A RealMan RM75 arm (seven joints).
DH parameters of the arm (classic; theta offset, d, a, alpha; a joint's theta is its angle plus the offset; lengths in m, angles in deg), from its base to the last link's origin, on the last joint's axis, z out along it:
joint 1: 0 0.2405 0 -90
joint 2: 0 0 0 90
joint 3: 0 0.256 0 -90
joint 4: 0 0 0 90
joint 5: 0 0.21 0 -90
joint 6: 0 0 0 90
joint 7: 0 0.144 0 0
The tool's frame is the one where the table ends.
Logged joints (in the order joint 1, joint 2, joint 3, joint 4, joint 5, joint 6, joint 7), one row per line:
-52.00, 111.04, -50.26, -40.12, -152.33, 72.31, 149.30
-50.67, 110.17, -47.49, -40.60, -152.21, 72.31, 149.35
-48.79, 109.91, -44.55, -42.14, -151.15, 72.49, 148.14
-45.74, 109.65, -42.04, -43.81, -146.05, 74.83, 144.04
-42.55, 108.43, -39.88, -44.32, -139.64, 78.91, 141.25
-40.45, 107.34, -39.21, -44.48, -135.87, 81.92, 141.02
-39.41, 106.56, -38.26, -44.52, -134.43, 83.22, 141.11
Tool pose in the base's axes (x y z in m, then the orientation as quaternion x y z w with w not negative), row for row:
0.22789, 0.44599, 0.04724, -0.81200, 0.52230, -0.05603, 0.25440
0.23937, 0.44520, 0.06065, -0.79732, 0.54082, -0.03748, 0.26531
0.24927, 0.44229, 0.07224, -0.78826, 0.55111, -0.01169, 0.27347
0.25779, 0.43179, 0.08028, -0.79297, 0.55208, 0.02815, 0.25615
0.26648, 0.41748, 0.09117, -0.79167, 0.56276, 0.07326, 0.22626
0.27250, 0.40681, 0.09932, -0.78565, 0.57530, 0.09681, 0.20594
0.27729, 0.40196, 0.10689, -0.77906, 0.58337, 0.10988, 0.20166
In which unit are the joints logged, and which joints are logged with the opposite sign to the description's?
The joints are logged in degrees. Opposite sign: joint 1, joint 6.
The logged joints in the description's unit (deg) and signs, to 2 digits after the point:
52.00, 111.04, -50.26, -40.12, -152.33, -72.31, 149.30
50.67, 110.17, -47.49, -40.60, -152.21, -72.31, 149.35
48.79, 109.91, -44.55, -42.14, -151.15, -72.49, 148.14
45.74, 109.65, -42.04, -43.81, -146.05, -74.83, 144.04
42.55, 108.43, -39.88, -44.32, -139.64, -78.91, 141.25
40.45, 107.34, -39.21, -44.48, -135.87, -81.92, 141.02
39.41, 106.56, -38.26, -44.52, -134.43, -83.22, 141.11

